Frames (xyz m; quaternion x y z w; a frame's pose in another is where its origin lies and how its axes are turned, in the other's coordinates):
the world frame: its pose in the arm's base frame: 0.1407 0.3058 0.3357 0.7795 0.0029 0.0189 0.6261
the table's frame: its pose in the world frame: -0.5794 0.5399 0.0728 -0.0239 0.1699 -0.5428 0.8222
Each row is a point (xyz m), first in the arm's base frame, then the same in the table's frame.
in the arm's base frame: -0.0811 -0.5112 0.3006
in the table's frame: 0.2886 -0.0281 0.8412
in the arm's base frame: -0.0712 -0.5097 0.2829
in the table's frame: 0.3072 -0.0276 0.8491
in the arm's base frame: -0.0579 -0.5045 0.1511
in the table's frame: 0.4219 -0.0773 0.8934
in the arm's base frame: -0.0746 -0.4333 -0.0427
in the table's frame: 0.6061 -0.1721 0.8904
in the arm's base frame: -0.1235 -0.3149 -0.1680
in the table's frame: 0.7441 -0.2552 0.8119
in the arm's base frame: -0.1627 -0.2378 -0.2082
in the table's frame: 0.7975 -0.2962 0.7444
